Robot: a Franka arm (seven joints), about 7 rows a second.
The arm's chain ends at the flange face. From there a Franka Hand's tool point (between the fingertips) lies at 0.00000 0.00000 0.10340 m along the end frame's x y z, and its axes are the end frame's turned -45 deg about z.
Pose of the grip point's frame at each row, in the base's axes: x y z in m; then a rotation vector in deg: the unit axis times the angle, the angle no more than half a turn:
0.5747 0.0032 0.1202 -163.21 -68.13 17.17
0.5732 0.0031 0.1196 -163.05 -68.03 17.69
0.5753 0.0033 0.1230 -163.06 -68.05 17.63
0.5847 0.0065 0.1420 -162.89 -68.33 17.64
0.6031 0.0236 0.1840 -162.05 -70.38 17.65
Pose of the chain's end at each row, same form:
0.5946 0.0070 0.2216 177.06 0.49 -17.25
0.5938 0.0069 0.2209 176.99 0.46 -17.82
0.5958 0.0071 0.2243 177.00 0.47 -17.76
0.6053 0.0103 0.2433 177.04 0.80 -17.81
0.6236 0.0277 0.2853 176.98 3.01 -17.79

